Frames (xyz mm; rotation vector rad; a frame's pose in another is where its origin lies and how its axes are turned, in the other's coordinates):
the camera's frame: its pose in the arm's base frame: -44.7 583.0 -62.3 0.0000 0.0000 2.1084
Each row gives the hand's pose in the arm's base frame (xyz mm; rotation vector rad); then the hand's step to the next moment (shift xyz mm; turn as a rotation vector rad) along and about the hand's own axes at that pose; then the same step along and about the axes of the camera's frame.
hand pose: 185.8 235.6 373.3 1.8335 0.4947 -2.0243
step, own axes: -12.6 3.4 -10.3 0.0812 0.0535 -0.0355
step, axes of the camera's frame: -3.9 -11.3 11.5 -0.0530 -0.0262 -0.0850
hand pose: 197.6 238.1 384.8 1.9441 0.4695 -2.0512
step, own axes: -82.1 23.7 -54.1 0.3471 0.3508 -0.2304
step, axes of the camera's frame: -33.4 -54.3 78.5 -0.3561 -0.1768 -0.3722
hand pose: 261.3 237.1 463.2 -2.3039 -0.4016 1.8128
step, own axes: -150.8 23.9 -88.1 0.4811 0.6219 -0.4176
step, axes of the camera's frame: -87.3 -11.8 152.7 -0.6576 -0.2738 -0.5340
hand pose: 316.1 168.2 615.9 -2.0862 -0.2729 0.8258
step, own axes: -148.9 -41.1 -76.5 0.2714 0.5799 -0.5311
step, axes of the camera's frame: -49.4 98.6 132.5 -0.7398 -0.1299 -0.3575
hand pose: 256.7 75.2 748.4 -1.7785 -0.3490 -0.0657
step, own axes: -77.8 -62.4 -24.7 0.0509 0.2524 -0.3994
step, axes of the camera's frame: 21.5 88.9 46.8 -0.4518 0.0674 -0.1309
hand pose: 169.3 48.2 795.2 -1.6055 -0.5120 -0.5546
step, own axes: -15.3 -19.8 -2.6 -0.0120 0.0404 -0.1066
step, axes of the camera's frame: 11.9 21.3 6.1 -0.0996 0.0483 -0.0299
